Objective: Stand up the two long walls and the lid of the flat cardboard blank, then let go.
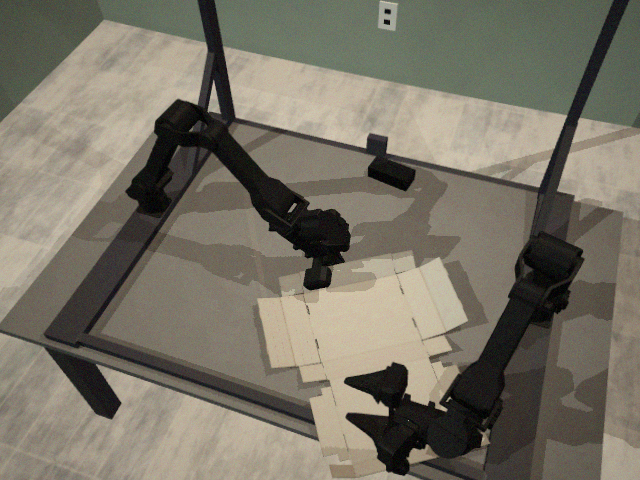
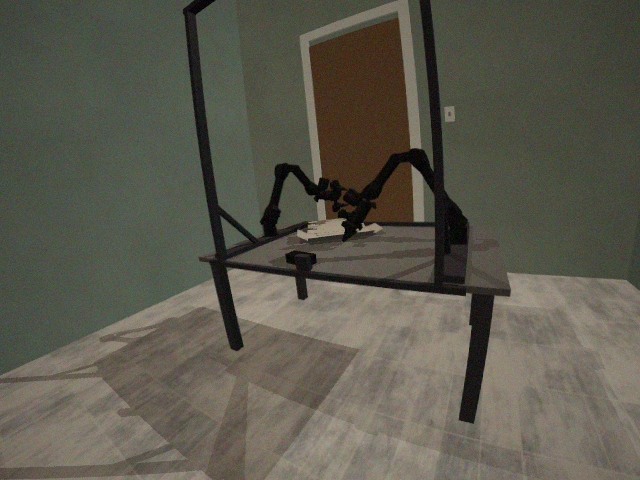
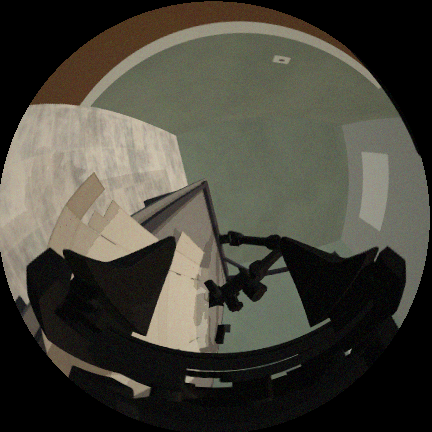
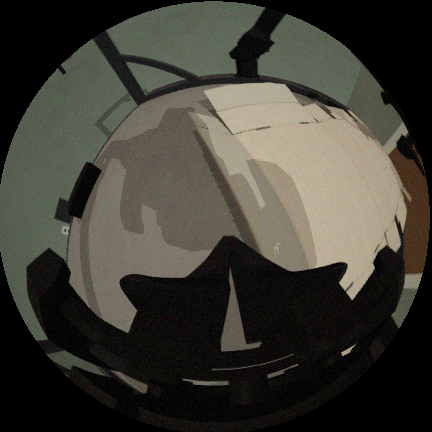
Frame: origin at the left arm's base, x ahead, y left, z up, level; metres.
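Seen in the pictures: left gripper, fingertip midpoint: (image 1: pixel 345 398) (image 3: pixel 229 242); right gripper, fingertip midpoint: (image 1: pixel 343 264) (image 2: pixel 342 241) (image 3: pixel 201 307) (image 4: pixel 227 240); left arm's base at its link origin: (image 2: pixel 270 235) (image 4: pixel 247 75); right arm's base at its link origin: (image 1: pixel 154 205) (image 2: pixel 458 242) (image 3: pixel 219 239).
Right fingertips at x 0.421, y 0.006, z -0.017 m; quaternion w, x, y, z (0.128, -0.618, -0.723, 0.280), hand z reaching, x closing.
Note:
Pixels of each thing's top centre, then the offset from my right fingertips to it. "spot": a spot on its surface instead.
- lid at a spot on its surface: (image 1: pixel 356 443) spot: dy +0.388, dx -0.157, dz +0.020 m
- black block at its top centre: (image 4: pixel 75 185) (image 1: pixel 391 168) (image 2: pixel 300 253) (image 3: pixel 223 333) dy -0.302, dx -0.025, dz +0.033 m
- end flap at a spot on its surface: (image 4: pixel 250 100) spot: dy +0.005, dx -0.205, dz +0.013 m
The cardboard blank (image 1: pixel 361 315) (image 2: pixel 323 228) (image 3: pixel 180 305) (image 4: pixel 320 175) lies spread out on the table. Its far long wall (image 1: pixel 382 264) (image 4: pixel 270 200) is low, with a shadow along its outer edge. The near panels (image 1: pixel 369 360), including the lid (image 1: pixel 356 443), lie low and are partly hidden by the left gripper. My left gripper (image 1: pixel 347 399) is wide open and empty above the near part, fingers pointing across it. My right gripper (image 1: pixel 338 259) (image 2: pixel 345 239) (image 4: pixel 227 240) is shut and empty, pointing down beside the far long wall.
A black block (image 1: pixel 391 173) (image 2: pixel 300 257) (image 4: pixel 84 190) sits by the far table rail. Dark frame posts (image 1: pixel 217 67) (image 2: pixel 204 134) rise at the table's edges. The end flap (image 1: pixel 442 297) (image 4: pixel 250 100) on the left arm's side tilts slightly up.

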